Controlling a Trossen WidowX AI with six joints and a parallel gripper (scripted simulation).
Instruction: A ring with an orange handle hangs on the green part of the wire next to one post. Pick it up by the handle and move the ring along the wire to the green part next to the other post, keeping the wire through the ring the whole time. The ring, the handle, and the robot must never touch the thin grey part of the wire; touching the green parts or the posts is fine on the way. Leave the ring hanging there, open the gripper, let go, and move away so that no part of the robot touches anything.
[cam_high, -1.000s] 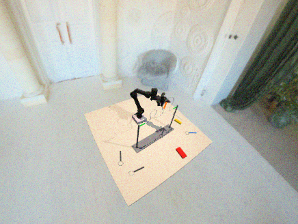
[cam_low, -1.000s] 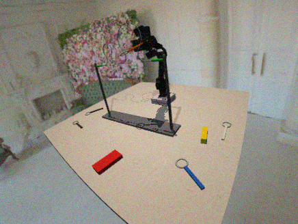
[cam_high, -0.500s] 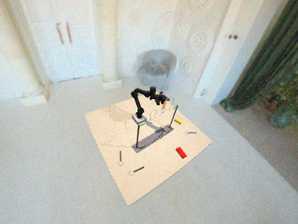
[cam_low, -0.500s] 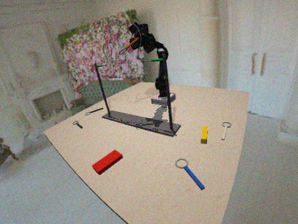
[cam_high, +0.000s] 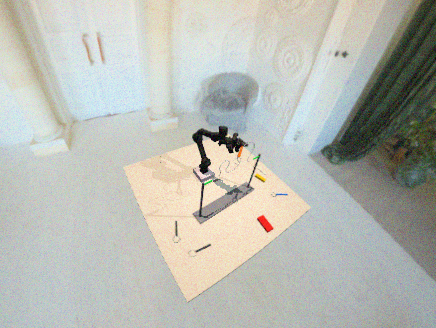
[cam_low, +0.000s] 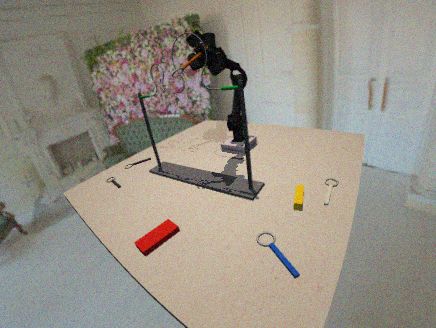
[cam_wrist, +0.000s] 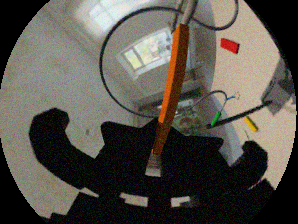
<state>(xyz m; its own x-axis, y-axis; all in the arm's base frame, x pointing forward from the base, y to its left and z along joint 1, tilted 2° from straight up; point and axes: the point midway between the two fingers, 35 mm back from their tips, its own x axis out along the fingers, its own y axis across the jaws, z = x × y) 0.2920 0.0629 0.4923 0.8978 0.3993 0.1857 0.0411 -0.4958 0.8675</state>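
Right now my gripper tip is 80 mm to the left of the orange-handled ring and 50 mm above it. Also, from my gripper tip: red block (530 mm below, 380 mm ahead, 40 mm to the right); then yellow block (520 mm below, 330 mm to the left, 50 mm ahead); then blue-handled ring (530 mm below, 310 mm to the left, 280 mm ahead).
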